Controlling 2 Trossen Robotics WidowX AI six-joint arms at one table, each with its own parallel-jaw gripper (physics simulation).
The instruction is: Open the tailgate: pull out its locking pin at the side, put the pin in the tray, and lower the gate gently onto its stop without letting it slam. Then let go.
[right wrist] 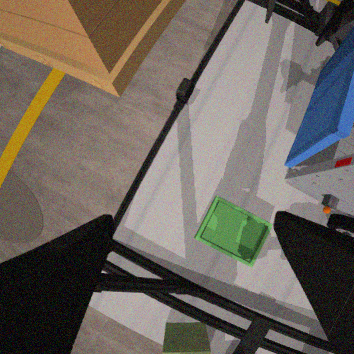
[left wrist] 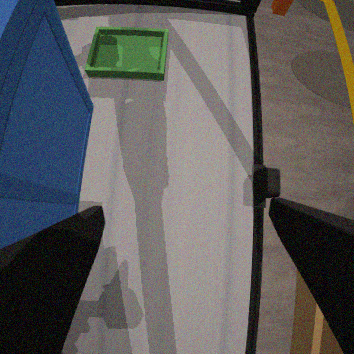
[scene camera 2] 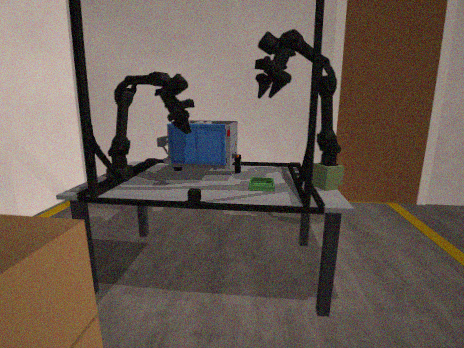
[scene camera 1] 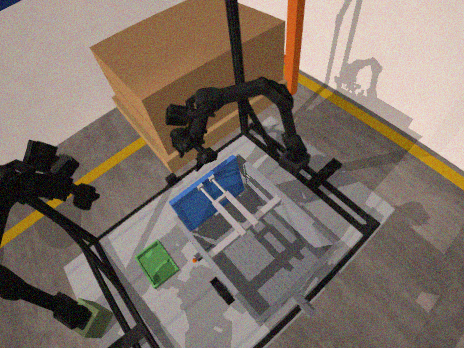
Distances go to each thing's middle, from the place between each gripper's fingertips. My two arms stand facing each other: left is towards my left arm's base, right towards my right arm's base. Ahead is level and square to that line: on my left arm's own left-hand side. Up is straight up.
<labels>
The grey truck bed (scene camera 2: 231, 127) is 350 mm ahead of my left hand and 110 mm below it.
My right hand is 380 mm short of the grey truck bed, 310 mm to the right of it and 260 mm above it.
</labels>
